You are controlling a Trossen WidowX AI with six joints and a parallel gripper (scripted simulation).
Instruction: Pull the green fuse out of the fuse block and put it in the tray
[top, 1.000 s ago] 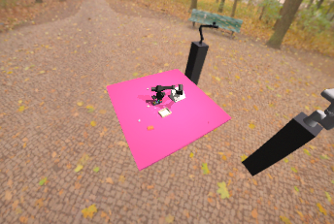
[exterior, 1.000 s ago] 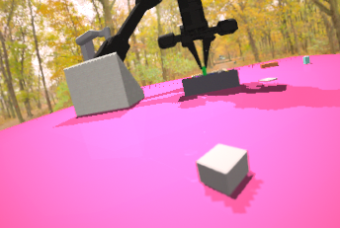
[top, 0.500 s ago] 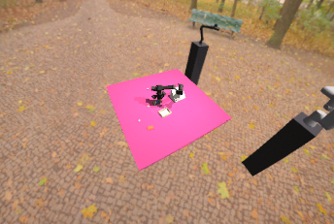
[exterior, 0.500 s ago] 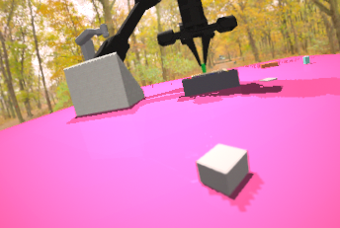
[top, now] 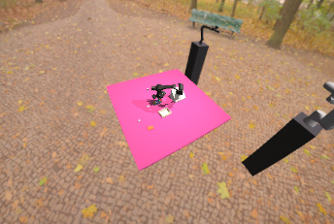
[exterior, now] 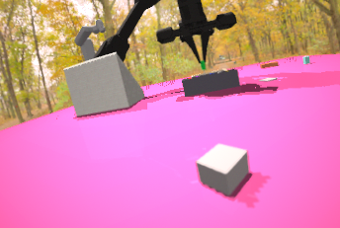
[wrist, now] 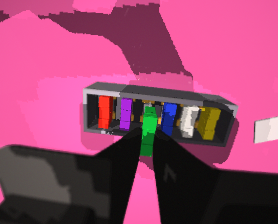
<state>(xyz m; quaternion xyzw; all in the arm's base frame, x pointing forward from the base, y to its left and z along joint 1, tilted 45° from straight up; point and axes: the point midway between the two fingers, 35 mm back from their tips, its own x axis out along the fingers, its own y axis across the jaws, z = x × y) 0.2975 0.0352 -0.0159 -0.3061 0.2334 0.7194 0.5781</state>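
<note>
Now: gripper tip 50 mm above the purple fuse and 20 mm past it. From my gripper tip the other things lie so: white fuse 50 mm below, 40 mm ahead, 10 mm to the left; then green fuse 10 mm below; then blue fuse 50 mm below, 20 mm ahead.
</note>
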